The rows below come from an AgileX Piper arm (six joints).
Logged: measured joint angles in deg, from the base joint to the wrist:
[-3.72 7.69 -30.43 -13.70 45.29 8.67]
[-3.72 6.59 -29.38 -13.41 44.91 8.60]
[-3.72 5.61 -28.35 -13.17 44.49 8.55]
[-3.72 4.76 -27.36 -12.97 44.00 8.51]
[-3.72 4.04 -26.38 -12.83 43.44 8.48]
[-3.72 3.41 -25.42 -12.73 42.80 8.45]
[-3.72 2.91 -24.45 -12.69 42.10 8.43]
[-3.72 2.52 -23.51 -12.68 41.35 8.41]
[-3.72 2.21 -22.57 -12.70 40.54 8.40]
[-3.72 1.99 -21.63 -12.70 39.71 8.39]
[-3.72 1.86 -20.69 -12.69 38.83 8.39]
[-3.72 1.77 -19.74 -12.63 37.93 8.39]
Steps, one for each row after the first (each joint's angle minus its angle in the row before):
[0.00 -1.10 1.05 0.29 -0.38 -0.07]
[0.00 -0.98 1.03 0.24 -0.42 -0.05]
[0.00 -0.85 0.99 0.20 -0.49 -0.04]
[0.00 -0.72 0.98 0.14 -0.56 -0.03]
[0.00 -0.63 0.96 0.10 -0.64 -0.03]
[0.00 -0.50 0.97 0.04 -0.70 -0.02]
[0.00 -0.39 0.94 0.01 -0.75 -0.02]
[0.00 -0.31 0.94 -0.02 -0.81 -0.01]
[0.00 -0.22 0.94 0.00 -0.83 -0.01]
[0.00 -0.13 0.94 0.01 -0.88 0.00]
[0.00 -0.09 0.95 0.06 -0.90 0.00]

